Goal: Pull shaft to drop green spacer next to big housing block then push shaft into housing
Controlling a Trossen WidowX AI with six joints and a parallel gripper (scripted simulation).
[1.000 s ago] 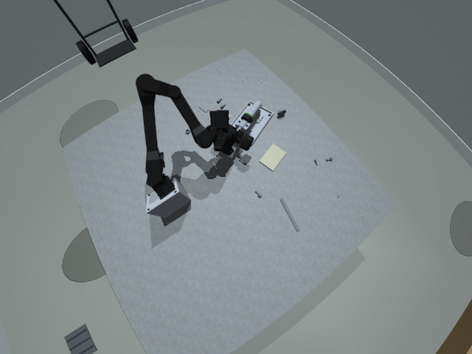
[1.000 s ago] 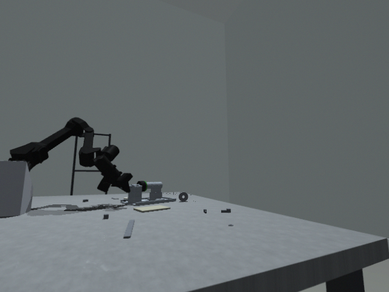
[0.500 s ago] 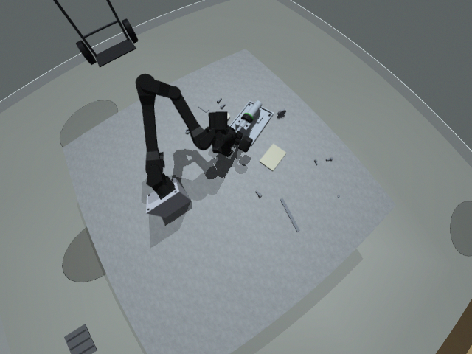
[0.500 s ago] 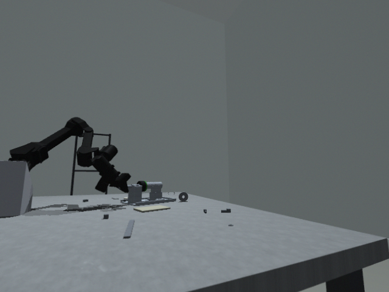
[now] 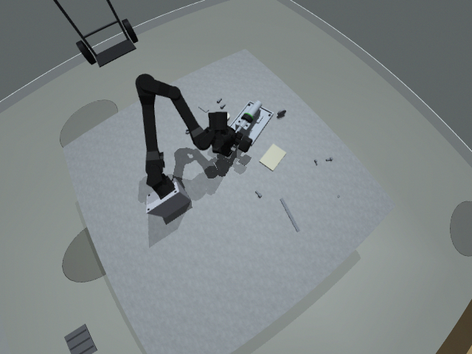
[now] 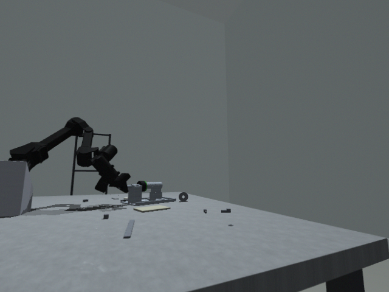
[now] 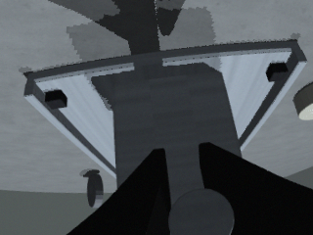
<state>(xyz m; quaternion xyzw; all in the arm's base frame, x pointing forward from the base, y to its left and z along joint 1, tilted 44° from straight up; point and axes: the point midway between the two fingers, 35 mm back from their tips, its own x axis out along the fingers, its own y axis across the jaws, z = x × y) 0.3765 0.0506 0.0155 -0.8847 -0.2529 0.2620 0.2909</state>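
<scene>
The grey shaft is 50 mm ahead of my gripper tip, 20 mm to the left of it and 20 mm above it. Round my gripper tip: green spacer 80 mm ahead, 30 mm to the left, 20 mm above; then white ring 140 mm to the left, 50 mm below, 40 mm ahead; then dark spacer 60 mm ahead, 20 mm to the left, 20 mm above.
</scene>
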